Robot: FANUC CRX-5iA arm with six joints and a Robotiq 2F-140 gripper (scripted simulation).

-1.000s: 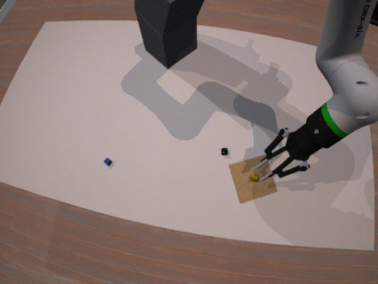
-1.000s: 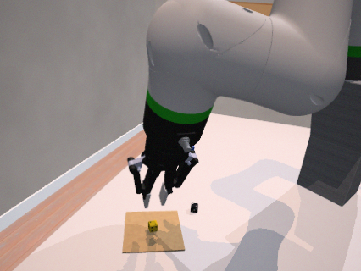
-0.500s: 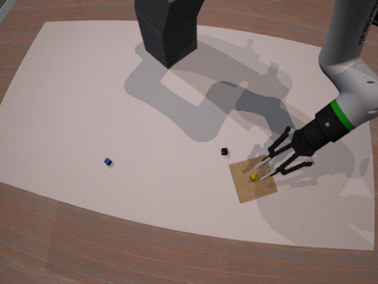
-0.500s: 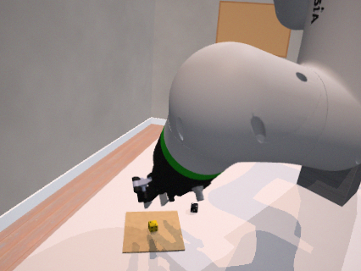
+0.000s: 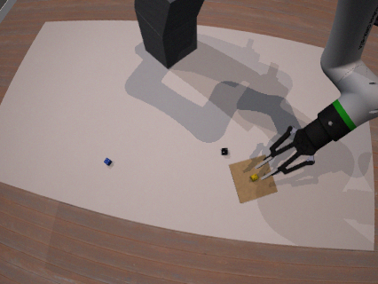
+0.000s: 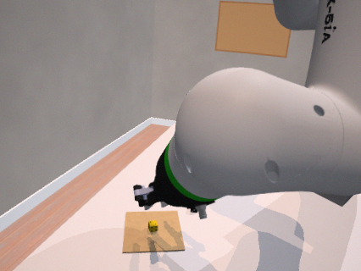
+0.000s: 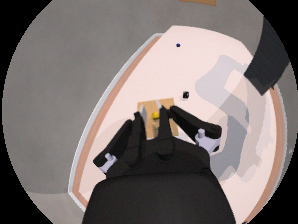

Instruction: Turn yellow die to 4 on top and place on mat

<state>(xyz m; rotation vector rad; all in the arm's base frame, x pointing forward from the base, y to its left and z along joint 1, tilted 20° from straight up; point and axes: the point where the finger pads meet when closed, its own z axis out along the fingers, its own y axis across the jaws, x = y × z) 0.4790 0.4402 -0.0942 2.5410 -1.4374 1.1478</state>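
The yellow die is 90 mm below my hand, 20 mm to the right of it and 20 mm ahead of it. From my hand the other things lie so: black die: 140 mm to the right, 100 mm below, 50 mm behind; then blue die: 530 mm to the right, 100 mm below, 90 mm ahead; then brown mat: 110 mm below, 20 mm to the right, 20 mm ahead.
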